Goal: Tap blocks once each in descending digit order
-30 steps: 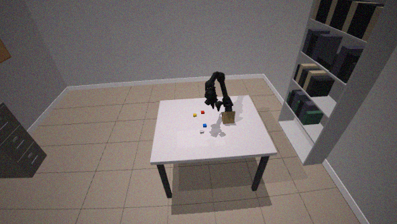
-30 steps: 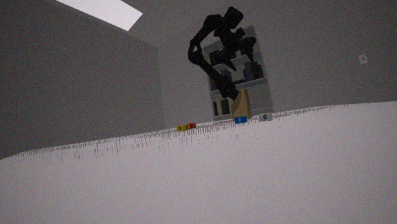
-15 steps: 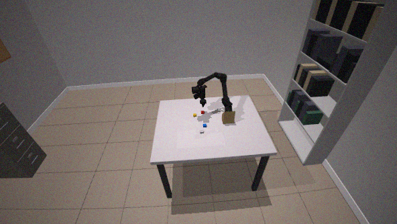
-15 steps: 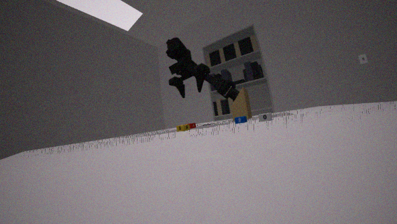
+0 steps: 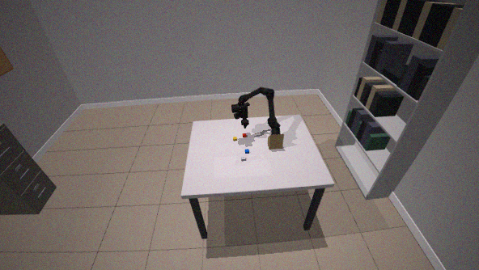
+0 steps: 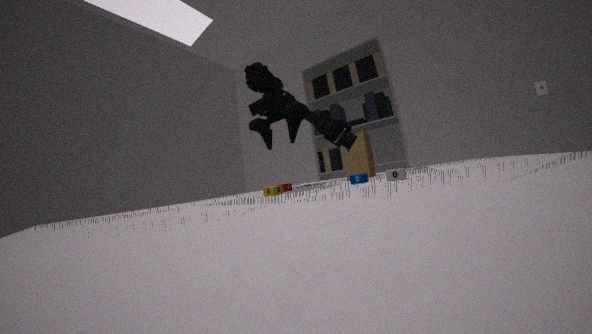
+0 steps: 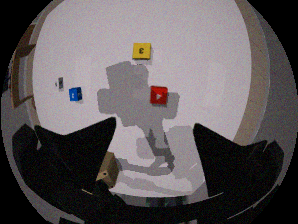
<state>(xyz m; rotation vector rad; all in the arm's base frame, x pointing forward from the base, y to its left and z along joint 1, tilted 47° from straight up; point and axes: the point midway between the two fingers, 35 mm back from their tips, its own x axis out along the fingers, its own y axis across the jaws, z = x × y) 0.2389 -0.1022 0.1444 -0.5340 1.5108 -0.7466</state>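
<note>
Now: gripper tip 1 cm to the left of the red block and 12 cm above it. The rest, counted from my gripper tip: yellow block 9 cm ahead, 2 cm to the left, 12 cm below; then blue block 2 cm ahead, 20 cm to the left, 12 cm below; then grey-white block 6 cm ahead, 28 cm to the left, 12 cm below.
</note>
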